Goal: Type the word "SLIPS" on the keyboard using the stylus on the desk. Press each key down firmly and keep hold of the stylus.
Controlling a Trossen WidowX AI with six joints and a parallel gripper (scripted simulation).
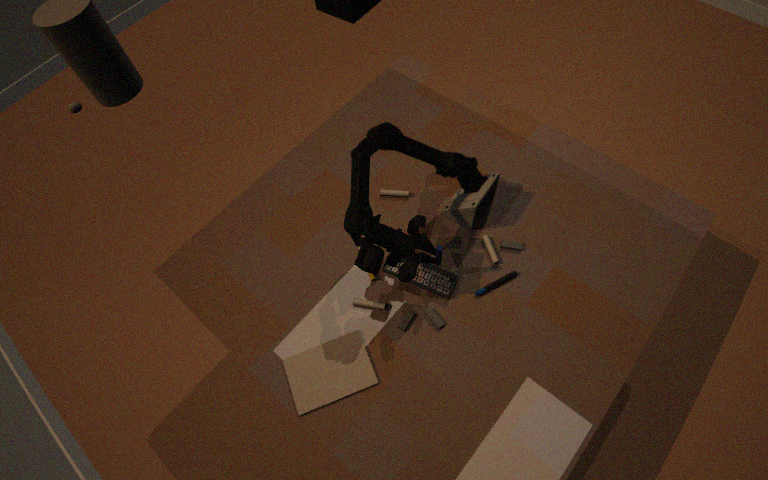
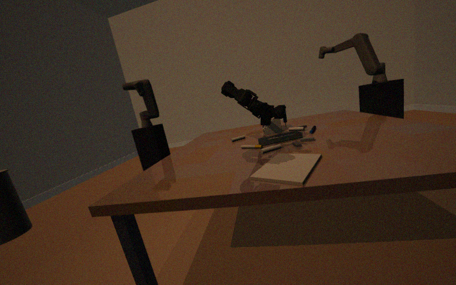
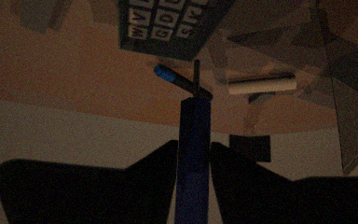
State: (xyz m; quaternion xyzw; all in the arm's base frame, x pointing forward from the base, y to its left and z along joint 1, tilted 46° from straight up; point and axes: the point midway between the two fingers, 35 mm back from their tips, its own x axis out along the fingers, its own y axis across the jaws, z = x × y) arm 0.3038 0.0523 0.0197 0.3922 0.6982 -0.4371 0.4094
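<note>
Now: the blue-tipped pen 150 mm to the left of my gripper tip, 110 mm below it and 50 mm behind it. Also, from my gripper tip: yellow pencil: 190 mm to the right, 110 mm below, 100 mm ahead; then blue stylus: 10 mm below; then pale pad: 410 mm ahead, 110 mm below, 80 mm to the right.
</note>
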